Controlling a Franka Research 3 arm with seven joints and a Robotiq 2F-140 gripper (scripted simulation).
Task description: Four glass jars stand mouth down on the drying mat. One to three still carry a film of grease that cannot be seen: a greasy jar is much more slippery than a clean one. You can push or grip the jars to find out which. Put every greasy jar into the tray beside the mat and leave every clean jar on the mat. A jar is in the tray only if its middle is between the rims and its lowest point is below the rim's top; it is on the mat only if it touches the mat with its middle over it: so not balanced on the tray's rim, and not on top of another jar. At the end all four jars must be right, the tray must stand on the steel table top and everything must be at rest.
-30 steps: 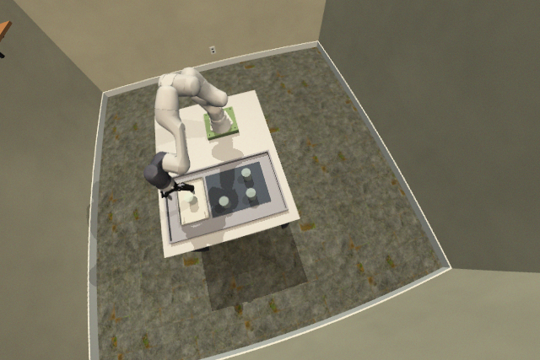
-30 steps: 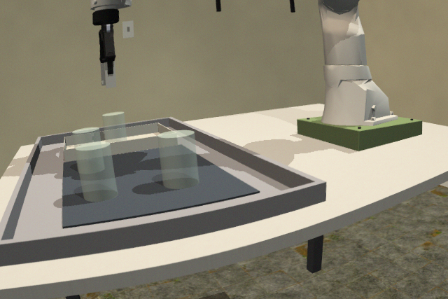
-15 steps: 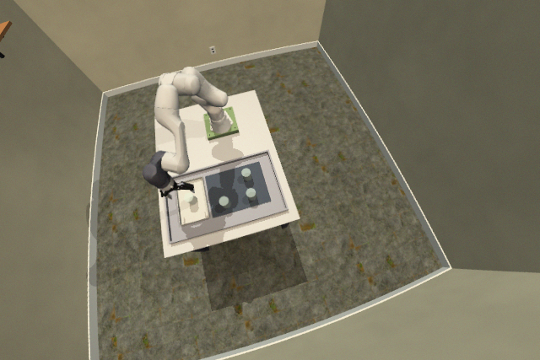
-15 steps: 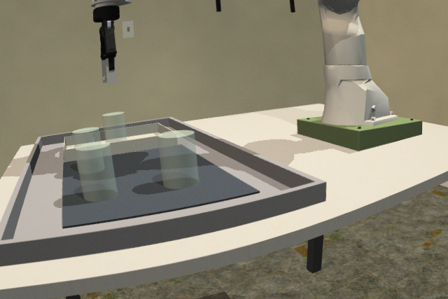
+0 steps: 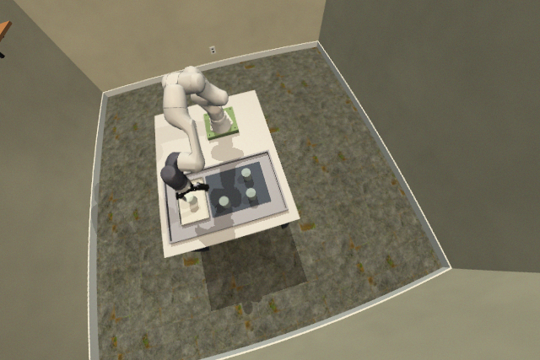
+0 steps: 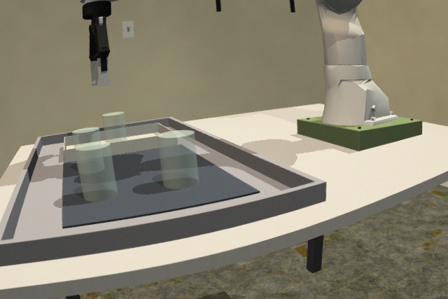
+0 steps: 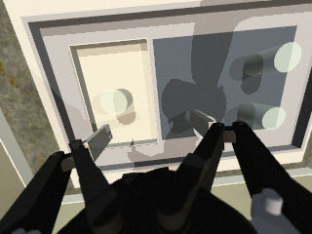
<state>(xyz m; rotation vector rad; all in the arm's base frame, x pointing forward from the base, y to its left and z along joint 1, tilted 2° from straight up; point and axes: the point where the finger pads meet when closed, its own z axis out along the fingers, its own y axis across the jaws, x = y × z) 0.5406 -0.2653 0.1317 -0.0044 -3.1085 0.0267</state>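
My gripper is now 2 cm past the dark mat, 23 cm to the right of it and 18 cm above it. Round my hand: cream tray (4 cm behind, 9 cm to the right, 17 cm below).
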